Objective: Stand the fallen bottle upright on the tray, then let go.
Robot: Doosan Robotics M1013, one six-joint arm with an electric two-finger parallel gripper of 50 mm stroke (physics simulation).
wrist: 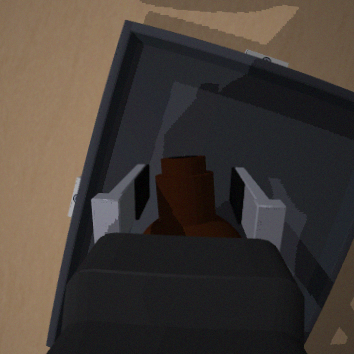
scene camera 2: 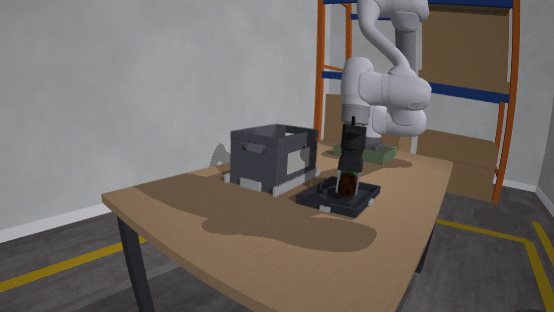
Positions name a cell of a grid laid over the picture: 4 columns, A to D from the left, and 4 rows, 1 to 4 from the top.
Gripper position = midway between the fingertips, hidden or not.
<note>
I see my gripper (scene camera 2: C3) and a brown bottle (wrist: C3).
</note>
